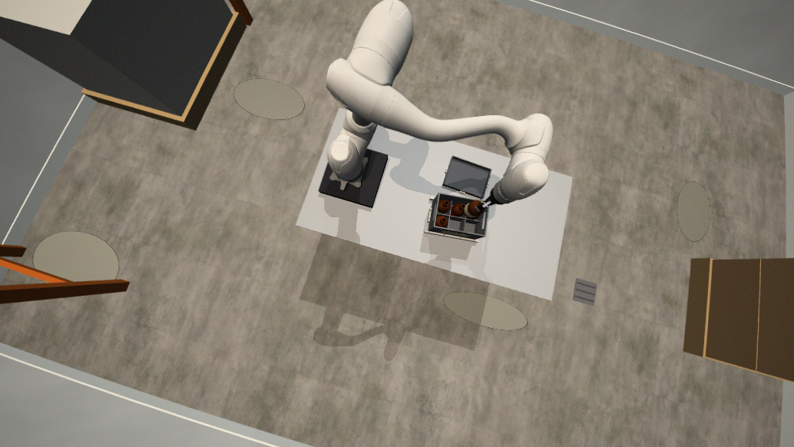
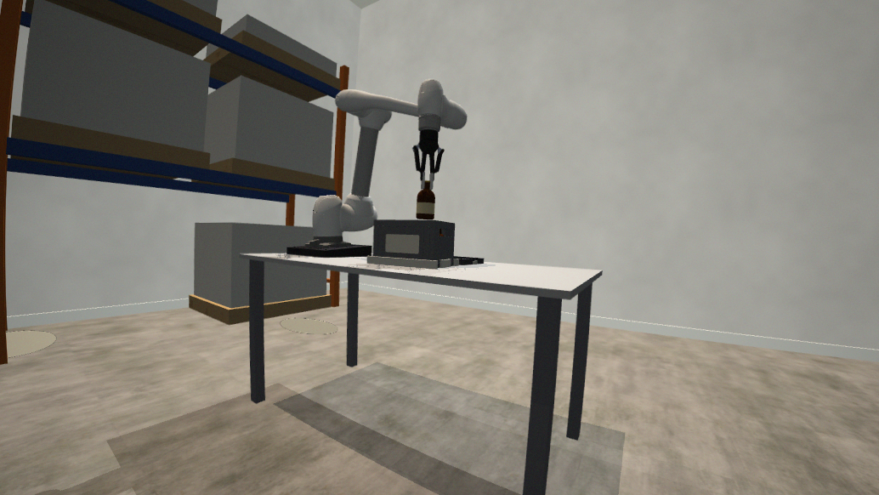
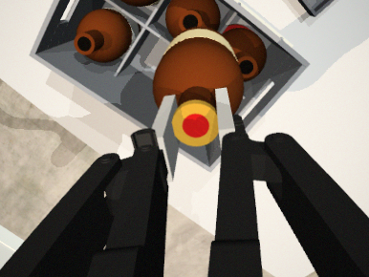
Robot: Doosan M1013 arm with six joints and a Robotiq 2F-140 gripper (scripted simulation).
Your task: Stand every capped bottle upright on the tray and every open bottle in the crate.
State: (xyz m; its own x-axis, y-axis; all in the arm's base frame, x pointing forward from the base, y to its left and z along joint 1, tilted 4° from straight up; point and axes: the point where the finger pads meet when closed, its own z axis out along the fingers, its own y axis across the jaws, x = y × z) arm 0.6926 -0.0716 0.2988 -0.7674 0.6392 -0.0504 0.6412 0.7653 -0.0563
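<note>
The capped bottle is 7 cm below my hand. The rest, counted from my hand: open bottle 25 cm below, 4 cm ahead, 3 cm to the left; dark grey crate 26 cm below, 4 cm behind, 2 cm to the right; flat tray 33 cm below, 26 cm to the left, 2 cm behind.
</note>
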